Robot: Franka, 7 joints.
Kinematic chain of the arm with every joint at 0, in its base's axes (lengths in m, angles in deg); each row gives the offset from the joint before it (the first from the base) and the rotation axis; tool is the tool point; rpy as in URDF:
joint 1: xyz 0 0 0.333 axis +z
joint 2: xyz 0 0 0 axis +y
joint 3: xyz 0 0 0.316 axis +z
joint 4: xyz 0.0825 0 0 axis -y
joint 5: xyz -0.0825 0 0.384 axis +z
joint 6: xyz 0 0 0 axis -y
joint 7: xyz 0.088 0 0 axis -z
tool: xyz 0 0 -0.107 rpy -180 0 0
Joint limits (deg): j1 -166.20..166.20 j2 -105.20..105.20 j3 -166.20..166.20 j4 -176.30..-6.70 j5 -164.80..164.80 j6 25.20..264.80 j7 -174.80..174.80
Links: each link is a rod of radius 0.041 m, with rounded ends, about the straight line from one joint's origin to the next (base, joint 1, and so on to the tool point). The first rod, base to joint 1, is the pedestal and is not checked.
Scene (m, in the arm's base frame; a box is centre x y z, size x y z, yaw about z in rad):
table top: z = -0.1
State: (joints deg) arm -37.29 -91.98 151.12 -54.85 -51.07 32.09 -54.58
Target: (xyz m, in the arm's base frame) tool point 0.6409 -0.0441 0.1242
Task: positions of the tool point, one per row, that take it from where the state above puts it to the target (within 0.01 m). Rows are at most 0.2 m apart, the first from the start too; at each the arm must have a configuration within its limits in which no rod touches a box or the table.
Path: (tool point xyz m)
1: -0.0752 0.5704 0.0514
2: 0.1001 0.5762 0.0568
3: 0.2708 0.5302 0.0650
4: 0.4221 0.4359 0.0759
5: 0.5405 0.3008 0.0895
6: 0.6157 0.1362 0.1057
7: 0.6409 -0.0442 0.1241

